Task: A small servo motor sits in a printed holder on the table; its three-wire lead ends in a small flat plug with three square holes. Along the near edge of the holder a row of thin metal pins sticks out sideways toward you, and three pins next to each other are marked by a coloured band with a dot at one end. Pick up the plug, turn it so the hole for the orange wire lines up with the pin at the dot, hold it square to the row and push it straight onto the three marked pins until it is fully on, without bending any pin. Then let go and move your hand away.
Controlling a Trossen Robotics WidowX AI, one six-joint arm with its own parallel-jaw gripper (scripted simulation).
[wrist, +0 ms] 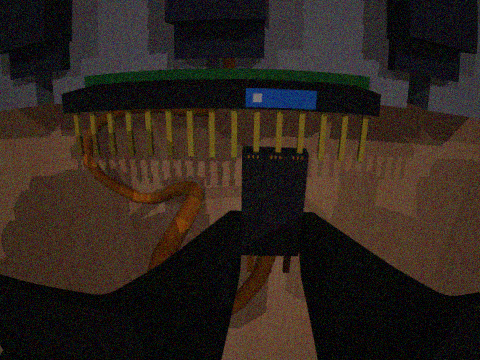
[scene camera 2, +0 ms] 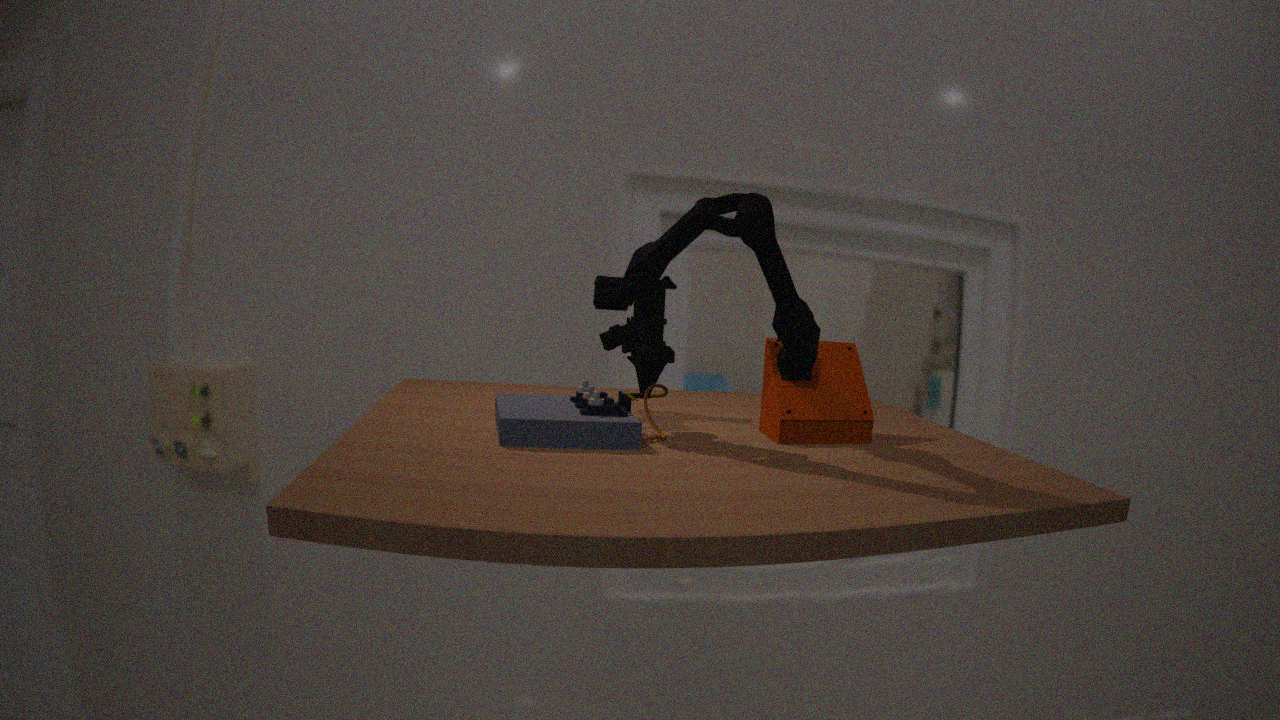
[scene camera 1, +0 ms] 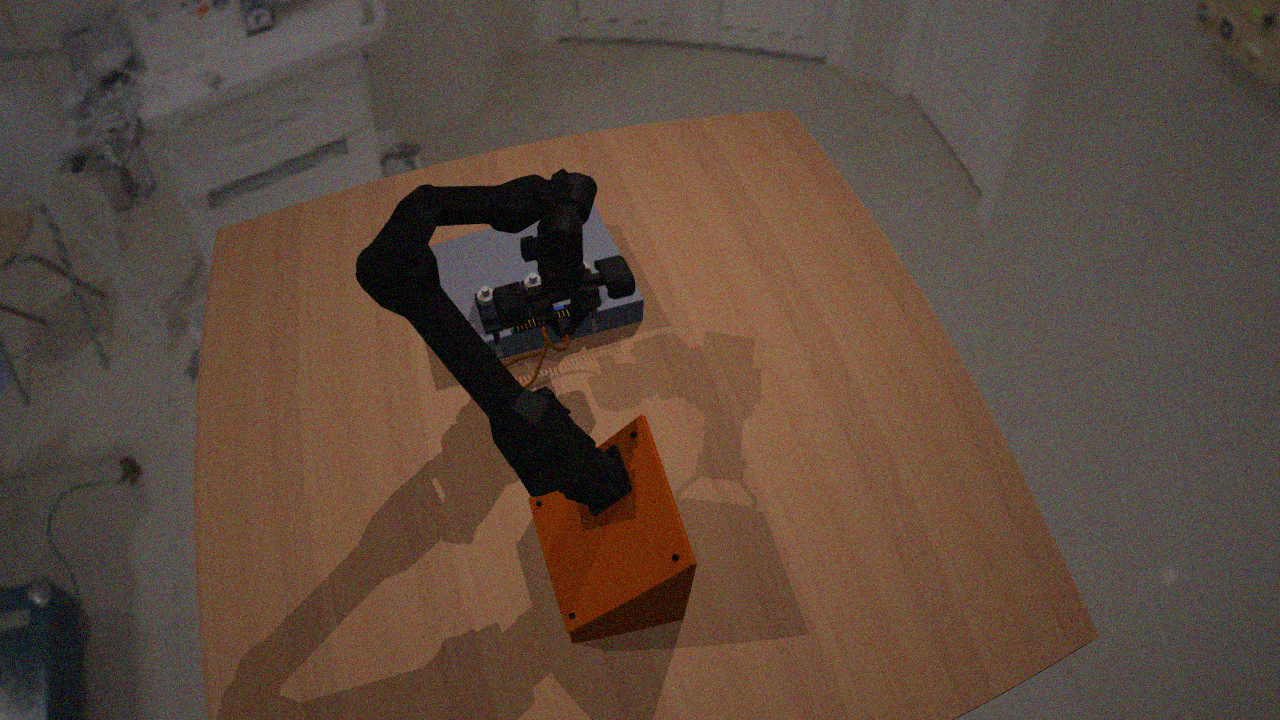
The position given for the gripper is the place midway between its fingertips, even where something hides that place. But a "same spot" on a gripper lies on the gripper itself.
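Gripper visible in scene camera 1 (565, 331), in scene camera 2 and in the wrist view. On the gripper, (wrist: 188, 299) and (scene camera 2: 639, 368) are the same spot. For a grey-blue holder, (scene camera 1: 489, 257) and (scene camera 2: 535, 409) are one and the same spot.
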